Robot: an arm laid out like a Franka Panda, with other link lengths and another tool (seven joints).
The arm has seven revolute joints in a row. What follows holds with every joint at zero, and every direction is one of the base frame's.
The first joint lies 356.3 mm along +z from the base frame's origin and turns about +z.
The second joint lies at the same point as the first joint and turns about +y.
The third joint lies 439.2 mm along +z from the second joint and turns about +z.
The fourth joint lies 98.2 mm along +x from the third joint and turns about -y.
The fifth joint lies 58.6 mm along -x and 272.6 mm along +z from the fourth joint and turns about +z.
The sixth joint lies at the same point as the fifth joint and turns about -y.
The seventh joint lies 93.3 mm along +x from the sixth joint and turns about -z.
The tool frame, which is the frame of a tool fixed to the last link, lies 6 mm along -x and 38 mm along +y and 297.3 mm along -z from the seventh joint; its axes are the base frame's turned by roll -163, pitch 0 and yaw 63.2 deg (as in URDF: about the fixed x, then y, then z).
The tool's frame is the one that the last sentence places.
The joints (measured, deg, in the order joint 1, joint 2, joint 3, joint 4, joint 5, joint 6, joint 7), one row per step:
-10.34 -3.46 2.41 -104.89 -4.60 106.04 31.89
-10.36 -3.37 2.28 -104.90 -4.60 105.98 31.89
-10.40 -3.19 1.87 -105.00 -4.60 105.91 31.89
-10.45 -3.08 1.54 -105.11 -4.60 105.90 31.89
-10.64 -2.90 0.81 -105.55 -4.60 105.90 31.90
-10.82 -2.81 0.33 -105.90 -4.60 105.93 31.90
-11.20 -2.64 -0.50 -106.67 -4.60 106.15 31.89
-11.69 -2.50 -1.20 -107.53 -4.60 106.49 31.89
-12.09 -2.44 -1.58 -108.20 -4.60 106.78 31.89
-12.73 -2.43 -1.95 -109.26 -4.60 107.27 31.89
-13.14 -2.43 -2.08 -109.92 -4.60 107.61 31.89
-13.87 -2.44 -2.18 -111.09 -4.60 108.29 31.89
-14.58 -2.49 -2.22 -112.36 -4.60 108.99 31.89
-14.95 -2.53 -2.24 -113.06 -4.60 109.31 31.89
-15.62 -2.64 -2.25 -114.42 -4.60 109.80 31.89
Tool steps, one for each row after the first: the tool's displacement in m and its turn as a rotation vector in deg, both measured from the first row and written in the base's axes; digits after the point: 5 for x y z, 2 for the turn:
-0.00025 -0.00128 -0.00096 0.03 0.16 -0.15
-0.00105 -0.00509 -0.00333 0.11 0.50 -0.61
-0.00176 -0.00826 -0.00504 0.17 0.72 -0.99
-0.00454 -0.01573 -0.00964 0.31 1.32 -1.92
-0.00676 -0.02098 -0.01278 0.41 1.72 -2.58
-0.01086 -0.03046 -0.01909 0.59 2.42 -3.76
-0.01513 -0.03958 -0.02549 0.77 3.06 -4.92
-0.01837 -0.04536 -0.02999 0.90 3.49 -5.68
-0.02335 -0.05252 -0.03633 1.07 4.04 -6.65
-0.02622 -0.05621 -0.04014 1.16 4.35 -7.16
-0.03085 -0.06170 -0.04663 1.31 4.81 -7.94
-0.03602 -0.06625 -0.05340 1.48 5.31 -8.63
-0.03925 -0.06842 -0.05713 1.58 5.64 -9.00
-0.04621 -0.07170 -0.06430 1.80 6.37 -9.64

